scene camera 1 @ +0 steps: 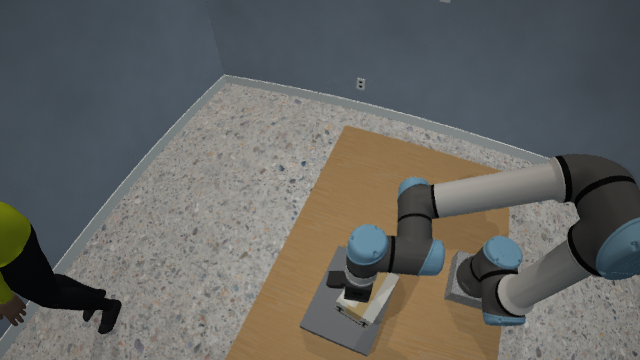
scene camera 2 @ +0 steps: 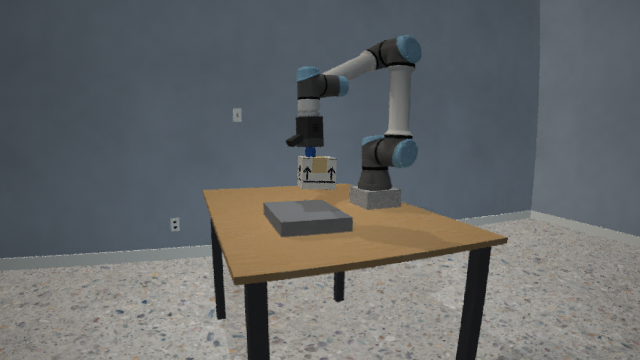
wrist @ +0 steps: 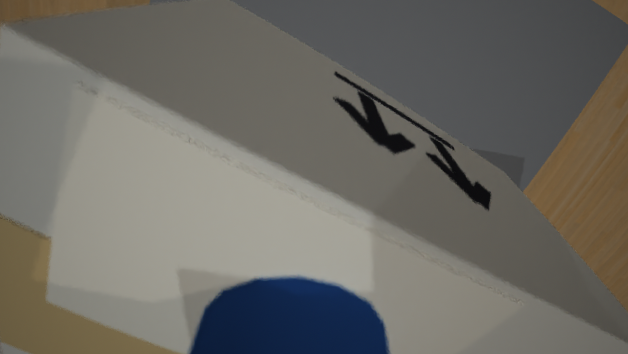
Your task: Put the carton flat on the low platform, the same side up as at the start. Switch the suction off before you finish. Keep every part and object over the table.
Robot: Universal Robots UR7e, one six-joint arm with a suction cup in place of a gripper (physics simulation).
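Frame: origin at the arm's base, x ahead, y left, z up, level; millimetres.
Seen in the pictures: hand, tool point: [scene camera 2: 310, 160] [wrist: 296, 290]; arm's base, link origin: [scene camera 1: 476, 277] [scene camera 2: 374, 187].
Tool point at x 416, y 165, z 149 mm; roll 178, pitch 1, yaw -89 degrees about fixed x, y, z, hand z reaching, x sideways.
Note:
Pixels of each thing's top centre, then the offset from my tool point to it. Level surfaces: height alone.
- white carton, top centre: [scene camera 1: 368, 289] [scene camera 2: 316, 155] dx -28, dy -9, dz +15 mm
- low grey platform, top centre: [wrist: 364, 93] [scene camera 1: 352, 297] [scene camera 2: 304, 209] dx +6, dy -32, dz -179 mm
- wooden table, surface height: dz -227 mm
The white carton [scene camera 1: 381, 296] [scene camera 2: 320, 178] [wrist: 210, 200] with tan tape hangs from my suction cup [scene camera 2: 310, 151] [wrist: 290, 320], which touches its top face. The carton is level and upright, its black side arrows pointing up. The low grey platform [scene camera 1: 322, 311] [scene camera 2: 310, 216] [wrist: 450, 60] lies on the table. In scene camera 2 a gap shows between the carton's underside and the platform. In scene camera 1 the carton overlaps the platform's right part, turned slightly against its edges. The cup is hidden behind the black tool body there. The carton's underside is hidden.
The wooden table [scene camera 1: 360, 160] [scene camera 2: 400, 245] carries the platform and the arm's grey base block [scene camera 2: 375, 198]. The arm reaches over from the base. A person in a yellow top [scene camera 1: 12, 235] is on the floor at the left, away from the table.

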